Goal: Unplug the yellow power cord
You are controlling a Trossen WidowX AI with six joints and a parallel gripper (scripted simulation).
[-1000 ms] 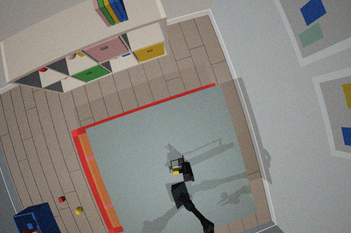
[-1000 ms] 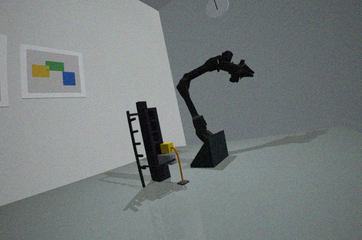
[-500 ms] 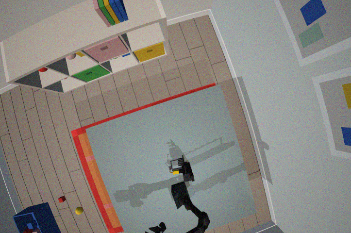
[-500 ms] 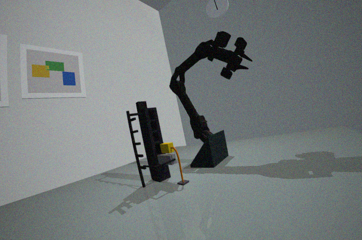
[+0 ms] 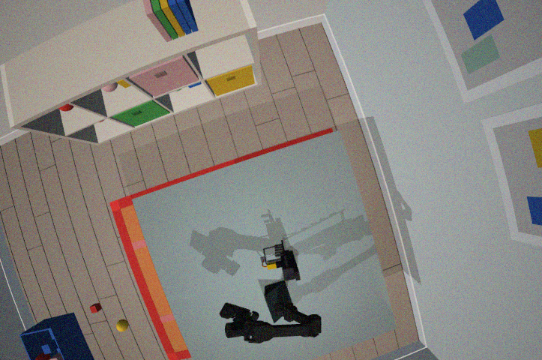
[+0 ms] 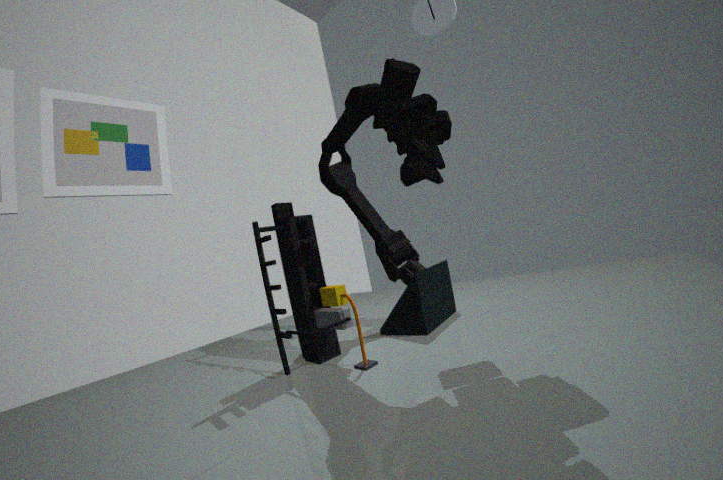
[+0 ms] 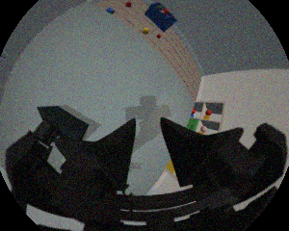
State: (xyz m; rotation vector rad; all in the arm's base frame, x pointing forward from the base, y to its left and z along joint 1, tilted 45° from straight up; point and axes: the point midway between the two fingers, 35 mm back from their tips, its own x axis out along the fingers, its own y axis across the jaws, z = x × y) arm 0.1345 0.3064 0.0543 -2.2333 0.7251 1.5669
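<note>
The yellow plug lies 11 cm ahead of my gripper tip, 23 cm to the right of it and 16 cm below it. From my gripper tip the other things lie so: small dark pad (10 cm ahead, 16 cm to the right, 29 cm below).
</note>
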